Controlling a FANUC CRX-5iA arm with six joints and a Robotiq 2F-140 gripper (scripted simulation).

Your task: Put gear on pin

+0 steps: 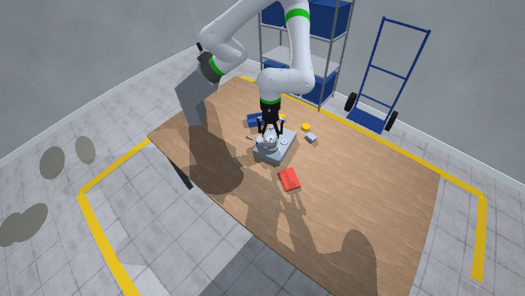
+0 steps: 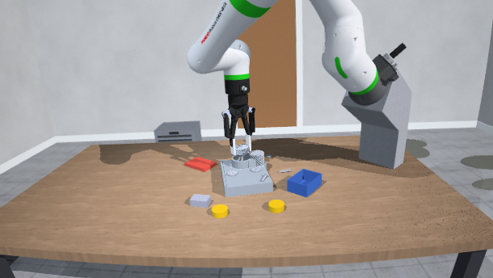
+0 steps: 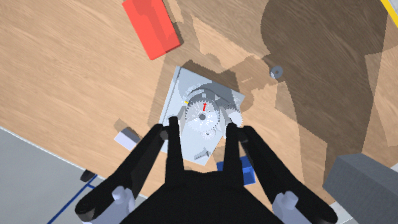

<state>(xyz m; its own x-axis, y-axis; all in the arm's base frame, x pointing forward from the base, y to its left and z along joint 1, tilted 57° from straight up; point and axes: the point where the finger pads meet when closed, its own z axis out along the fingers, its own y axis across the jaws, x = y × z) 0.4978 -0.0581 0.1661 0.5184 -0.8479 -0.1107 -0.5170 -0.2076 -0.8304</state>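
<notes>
Right now the gear is 20 mm below my hand. Also, from my hand: red block: 200 mm ahead, 110 mm below, 40 mm to the right; bolt: 180 mm behind, 120 mm below, 30 mm to the right; grey block: 260 mm to the left, 110 mm below, 80 mm ahead.
</notes>
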